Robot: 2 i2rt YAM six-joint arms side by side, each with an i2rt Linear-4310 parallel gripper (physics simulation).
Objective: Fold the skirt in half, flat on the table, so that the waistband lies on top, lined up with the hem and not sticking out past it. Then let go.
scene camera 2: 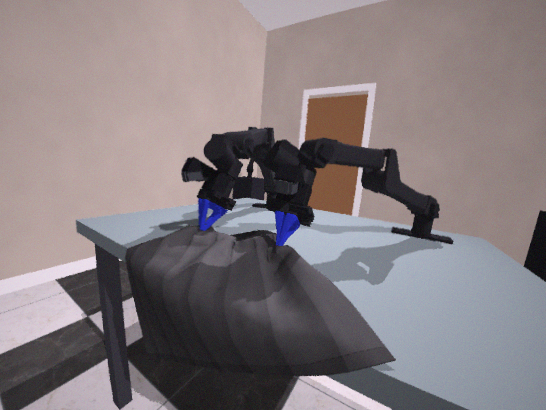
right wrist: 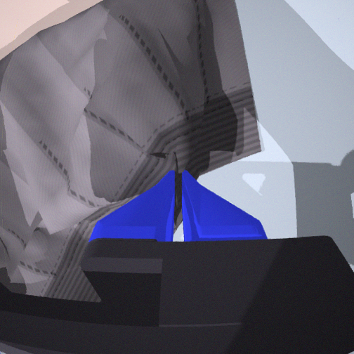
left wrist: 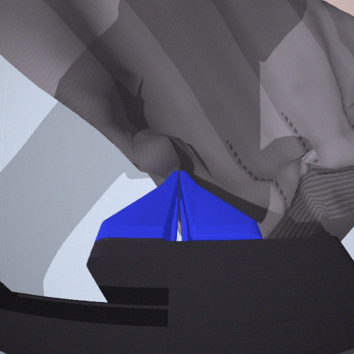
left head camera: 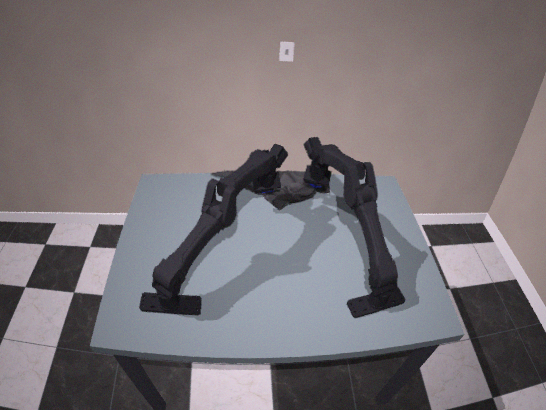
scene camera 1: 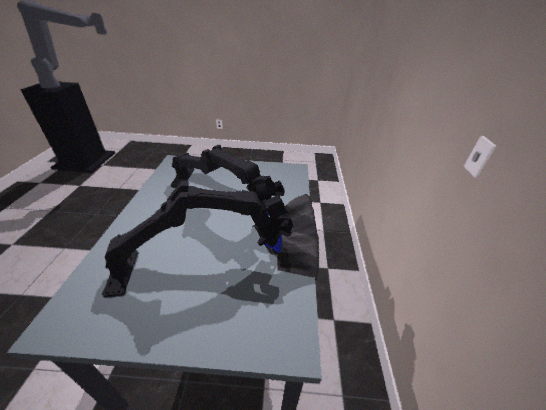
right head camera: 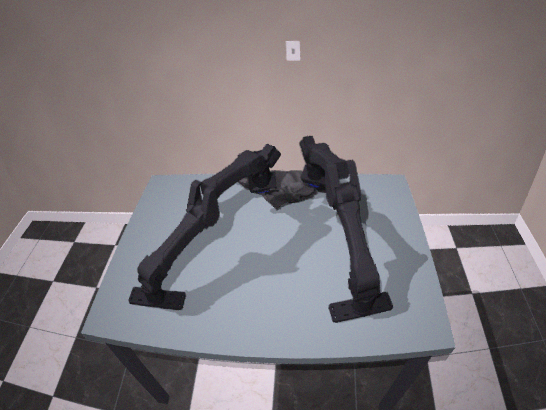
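Note:
The dark grey skirt [left head camera: 289,189] [right head camera: 290,187] [scene camera 1: 300,250] [scene camera 2: 225,300] is bunched at the table's far edge. In scene camera 2 its pleated body drapes over that edge, with the hem [scene camera 2: 350,358] hanging low. The ribbed waistband [left wrist: 327,192] [right wrist: 220,132] is crumpled near the grippers. My left gripper [scene camera 2: 280,244] [left wrist: 178,178] is shut on gathered cloth near the waistband. My right gripper [scene camera 2: 203,229] [right wrist: 177,178] is shut on the skirt at the ribbed waistband. Both fingertips are low, close to table height. The arms partly hide the skirt in the head views.
The blue-grey table [left head camera: 240,320] [right head camera: 235,320] [scene camera 1: 200,345] [scene camera 2: 450,300] stands near a wall with a white switch plate [left head camera: 286,51] [right head camera: 293,51] [scene camera 1: 480,156]. The two wrists are close together. Another grey arm on a black pedestal [scene camera 1: 65,122] stands beyond the table.

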